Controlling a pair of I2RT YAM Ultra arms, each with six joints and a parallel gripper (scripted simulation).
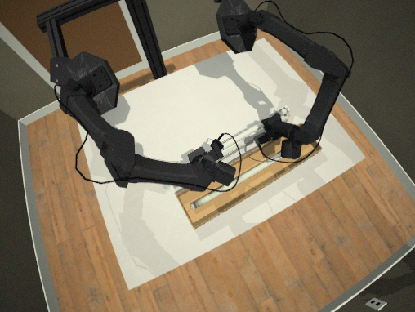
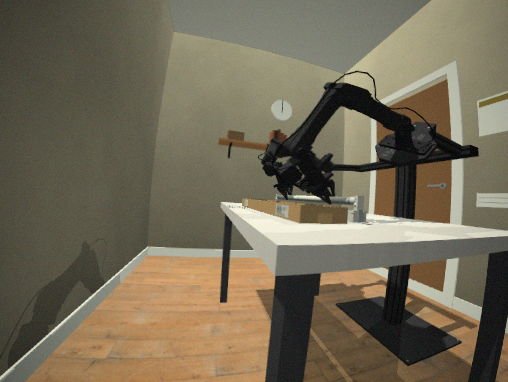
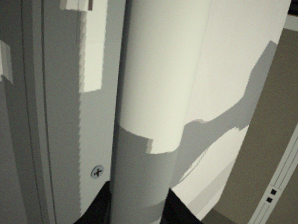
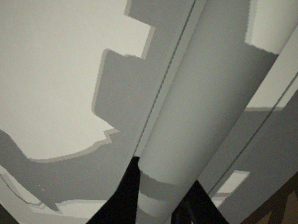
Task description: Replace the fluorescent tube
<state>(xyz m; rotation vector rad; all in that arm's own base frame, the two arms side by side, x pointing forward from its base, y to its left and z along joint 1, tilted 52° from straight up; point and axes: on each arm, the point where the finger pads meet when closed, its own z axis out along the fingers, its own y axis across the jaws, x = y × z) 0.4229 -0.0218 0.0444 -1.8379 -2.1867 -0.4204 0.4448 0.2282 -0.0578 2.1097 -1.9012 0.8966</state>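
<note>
Right now the LED tube is 1 cm ahead of my left hand and 17 cm to the right of it. Also, from my left hand: brown carton (16 cm ahead, 15 cm to the right, 4 cm below); old fluorescent tube (16 cm ahead, 15 cm to the right, 5 cm below).
Right now the LED tube is 1 cm behind my right hand and 17 cm to the left of it. From my right hand the other things lie so: brown carton 14 cm ahead, 19 cm to the left, 4 cm below; old fluorescent tube 14 cm ahead, 19 cm to the left, 5 cm below.
</note>
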